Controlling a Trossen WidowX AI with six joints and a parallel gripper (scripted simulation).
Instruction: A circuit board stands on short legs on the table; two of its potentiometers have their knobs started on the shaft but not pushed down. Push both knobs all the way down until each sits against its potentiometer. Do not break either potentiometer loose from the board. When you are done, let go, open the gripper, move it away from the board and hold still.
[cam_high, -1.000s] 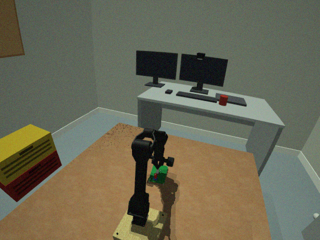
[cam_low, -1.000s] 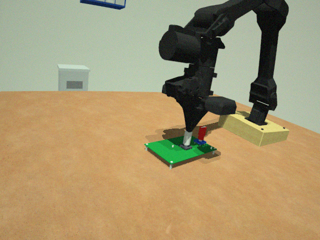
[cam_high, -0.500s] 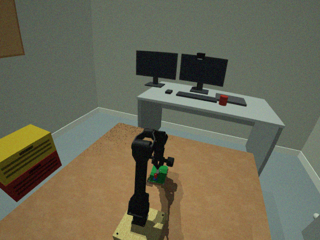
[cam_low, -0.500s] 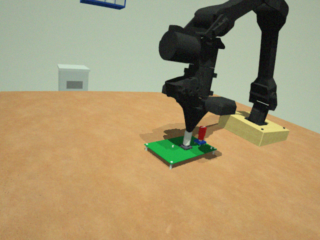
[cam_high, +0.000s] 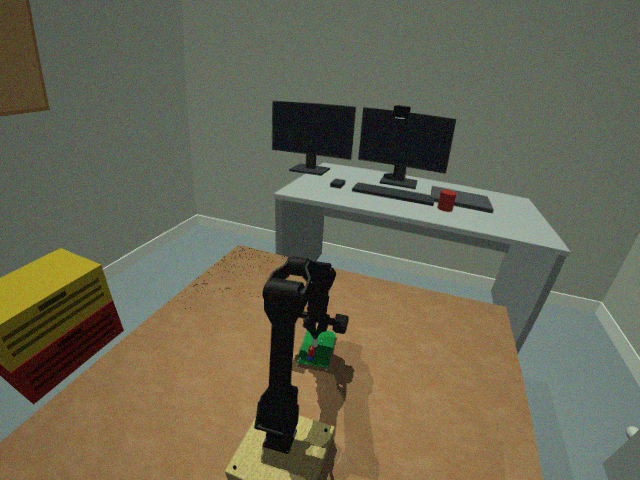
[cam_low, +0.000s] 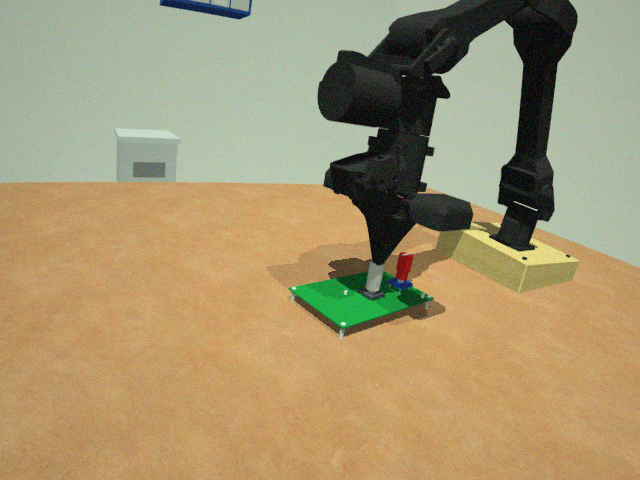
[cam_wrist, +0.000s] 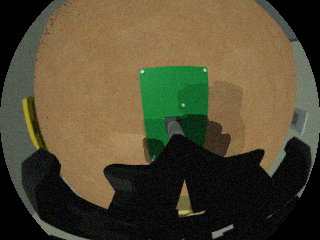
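Right now my gripper tip is 1 cm above the white knob. The rest, counted from my gripper tip: red knob: 5 cm behind, 1 cm below.
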